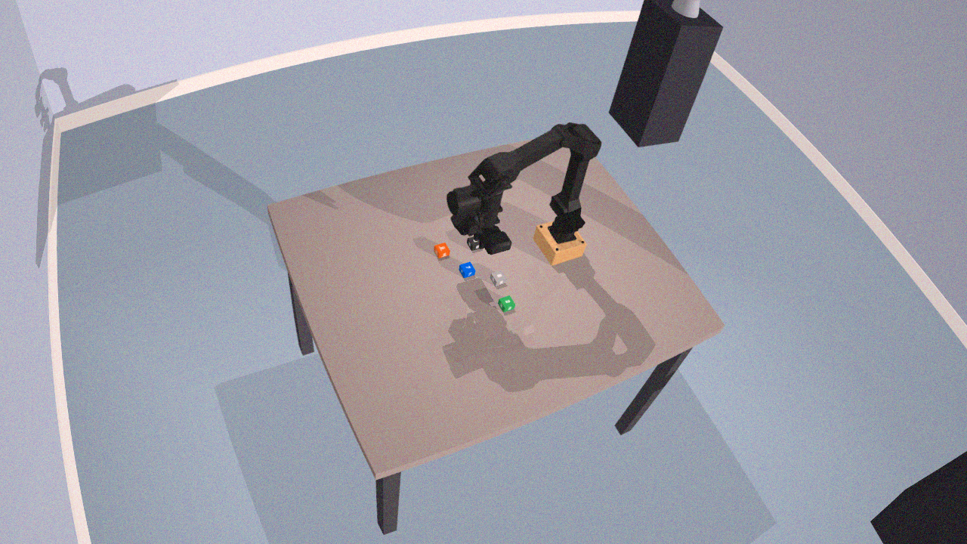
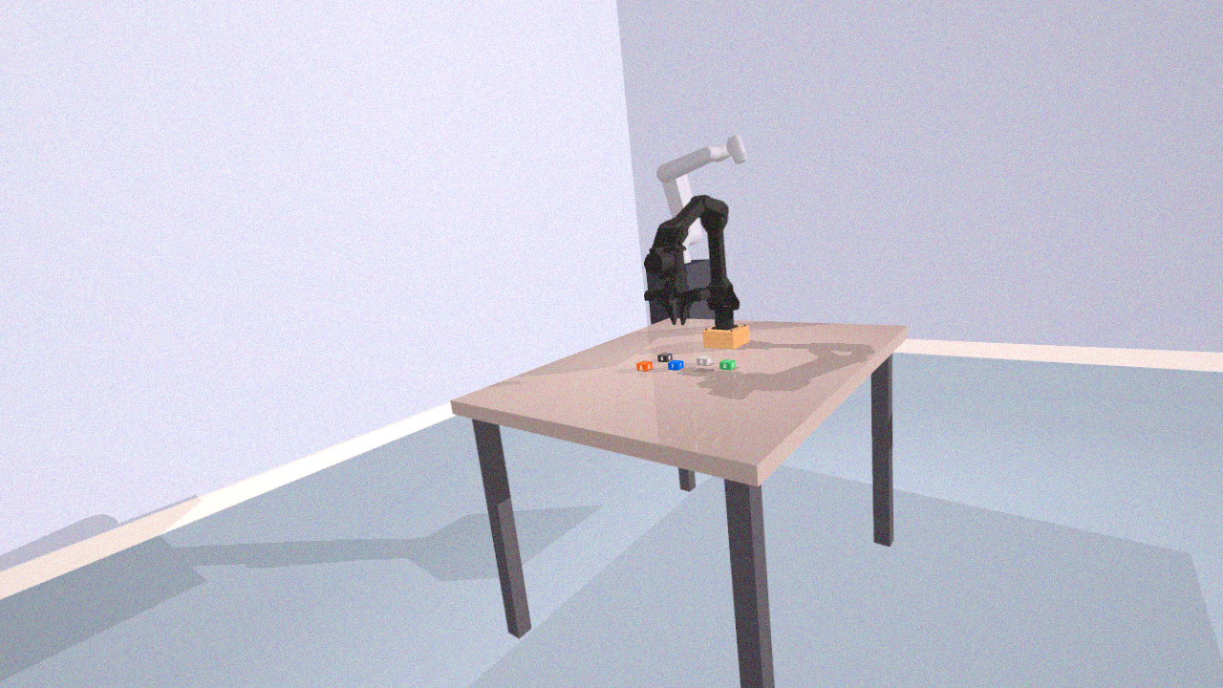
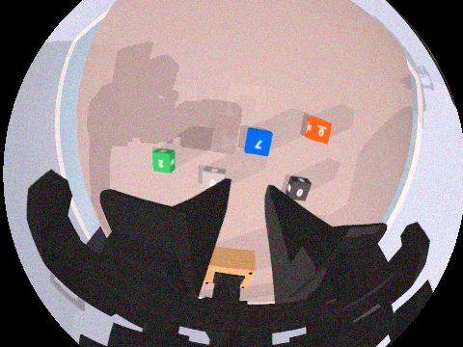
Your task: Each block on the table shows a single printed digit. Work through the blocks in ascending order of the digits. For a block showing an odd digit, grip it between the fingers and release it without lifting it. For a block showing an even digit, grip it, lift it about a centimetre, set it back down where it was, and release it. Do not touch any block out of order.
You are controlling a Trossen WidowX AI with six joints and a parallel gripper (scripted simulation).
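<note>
My gripper tip is 1 cm short of the blue block, 1 cm to the left of it and 12 cm above it. Also, from my gripper tip: grey block (6 cm behind, 4 cm to the left, 12 cm below); orange block (5 cm ahead, 10 cm to the right, 12 cm below); black block (5 cm behind, 10 cm to the right, 12 cm below).
</note>
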